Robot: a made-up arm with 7 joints.
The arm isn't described. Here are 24 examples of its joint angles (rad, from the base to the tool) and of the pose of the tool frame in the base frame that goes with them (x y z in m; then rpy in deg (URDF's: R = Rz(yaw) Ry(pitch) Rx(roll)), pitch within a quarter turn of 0, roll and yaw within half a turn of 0).
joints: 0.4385 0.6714 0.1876 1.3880 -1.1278 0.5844 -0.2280
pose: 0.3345 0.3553 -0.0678 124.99 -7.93 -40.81
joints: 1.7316 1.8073 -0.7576 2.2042 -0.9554 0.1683 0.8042
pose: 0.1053 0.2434 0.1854 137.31 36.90 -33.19
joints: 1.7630 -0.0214 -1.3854 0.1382 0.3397 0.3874 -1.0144
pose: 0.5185 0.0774 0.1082 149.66 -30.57 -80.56
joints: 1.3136 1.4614 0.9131 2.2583 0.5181 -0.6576 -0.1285
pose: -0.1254 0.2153 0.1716 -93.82 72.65 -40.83
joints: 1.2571 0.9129 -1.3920 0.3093 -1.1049 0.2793 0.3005
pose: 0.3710 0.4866 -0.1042 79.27 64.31 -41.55
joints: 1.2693 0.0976 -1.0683 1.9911 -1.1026 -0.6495 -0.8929
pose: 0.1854 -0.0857 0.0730 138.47 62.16 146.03
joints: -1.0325 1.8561 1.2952 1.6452 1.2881 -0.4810 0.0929
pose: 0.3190 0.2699 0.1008 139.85 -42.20 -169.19
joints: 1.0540 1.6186 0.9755 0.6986 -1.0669 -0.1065 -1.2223
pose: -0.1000 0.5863 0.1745 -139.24 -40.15 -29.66
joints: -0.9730 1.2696 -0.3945 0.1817 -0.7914 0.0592 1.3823
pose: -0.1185 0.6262 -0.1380 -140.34 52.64 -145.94
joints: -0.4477 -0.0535 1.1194 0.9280 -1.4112 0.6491 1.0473
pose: -0.0968 0.3088 -0.4305 -3.20 40.90 11.17
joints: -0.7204 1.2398 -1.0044 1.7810 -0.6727 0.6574 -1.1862
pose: -0.0750 0.2312 -0.3111 75.90 10.44 -112.63
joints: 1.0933 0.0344 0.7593 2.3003 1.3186 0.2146 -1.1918
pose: 0.1198 0.2748 0.1108 -108.02 24.92 132.17
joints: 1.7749 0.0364 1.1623 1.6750 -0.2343 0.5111 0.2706
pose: 0.1834 0.3940 0.1524 -124.74 -8.83 165.21
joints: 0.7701 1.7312 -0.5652 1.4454 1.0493 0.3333 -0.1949
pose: 0.2425 0.4327 0.0913 95.83 -55.78 -62.41
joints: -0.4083 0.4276 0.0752 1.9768 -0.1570 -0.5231 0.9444
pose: 0.1921 0.2021 -0.2106 72.85 -46.80 -141.99
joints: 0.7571 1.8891 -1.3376 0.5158 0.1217 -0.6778 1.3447
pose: 0.0056 0.6413 0.0411 -7.26 18.60 -55.01
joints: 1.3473 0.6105 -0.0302 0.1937 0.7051 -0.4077 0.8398
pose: 0.4349 0.4285 -0.0429 -171.74 -51.27 164.04
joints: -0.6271 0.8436 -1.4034 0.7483 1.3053 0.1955 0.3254
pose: -0.2359 0.3425 -0.3803 -17.72 41.10 -9.93
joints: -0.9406 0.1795 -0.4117 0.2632 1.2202 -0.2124 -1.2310
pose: -0.3806 0.1916 -0.3613 100.94 14.50 43.78
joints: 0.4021 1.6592 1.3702 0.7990 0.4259 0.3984 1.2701
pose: -0.0558 0.5553 0.2348 148.06 -47.69 -142.36
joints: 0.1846 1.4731 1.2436 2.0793 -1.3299 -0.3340 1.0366
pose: 0.0374 0.2610 0.2335 144.80 31.05 -6.87
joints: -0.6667 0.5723 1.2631 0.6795 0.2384 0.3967 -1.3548
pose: -0.1451 0.5247 -0.2718 119.13 -32.36 52.07
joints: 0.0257 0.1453 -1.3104 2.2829 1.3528 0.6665 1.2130
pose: 0.0577 -0.0688 -0.0921 -178.70 -31.80 -15.20
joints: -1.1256 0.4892 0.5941 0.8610 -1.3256 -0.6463 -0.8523
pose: -0.2183 0.4377 -0.3017 51.25 6.10 -81.45
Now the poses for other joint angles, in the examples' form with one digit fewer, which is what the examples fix.
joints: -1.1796 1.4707 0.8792 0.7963 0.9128 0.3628 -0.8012
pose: 0.152 0.589 -0.077 104.0 -31.2 -4.2
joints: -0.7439 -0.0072 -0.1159 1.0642 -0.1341 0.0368 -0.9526
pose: -0.081 0.096 -0.452 52.2 -16.9 -11.2
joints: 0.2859 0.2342 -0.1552 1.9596 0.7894 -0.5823 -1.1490
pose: 0.290 0.121 -0.068 -92.0 -16.9 141.0
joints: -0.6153 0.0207 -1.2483 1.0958 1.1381 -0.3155 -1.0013
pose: -0.156 -0.104 -0.360 3.8 2.5 20.6
